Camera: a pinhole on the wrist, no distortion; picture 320 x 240 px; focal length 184.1 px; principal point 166.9 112.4 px. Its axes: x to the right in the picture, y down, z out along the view. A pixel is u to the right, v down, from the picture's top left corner.
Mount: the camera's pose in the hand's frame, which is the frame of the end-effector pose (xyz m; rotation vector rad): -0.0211 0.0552 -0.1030 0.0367 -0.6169 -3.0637
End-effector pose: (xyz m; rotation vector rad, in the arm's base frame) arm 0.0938 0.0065 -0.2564 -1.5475 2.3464 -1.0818
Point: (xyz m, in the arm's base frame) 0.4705 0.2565 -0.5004
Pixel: outside the picture
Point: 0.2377 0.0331 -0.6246
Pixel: 234 154
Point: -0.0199 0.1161 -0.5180
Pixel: 224 21
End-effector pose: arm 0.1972 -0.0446 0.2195 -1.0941 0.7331 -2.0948
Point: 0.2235 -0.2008 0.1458
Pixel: 44 49
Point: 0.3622 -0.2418 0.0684
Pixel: 144 26
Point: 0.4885 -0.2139 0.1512
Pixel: 167 95
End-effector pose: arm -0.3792 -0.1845 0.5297 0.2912 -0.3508 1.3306
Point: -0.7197 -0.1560 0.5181
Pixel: outside the picture
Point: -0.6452 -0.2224 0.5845
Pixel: 193 33
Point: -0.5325 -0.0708 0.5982
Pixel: 28 48
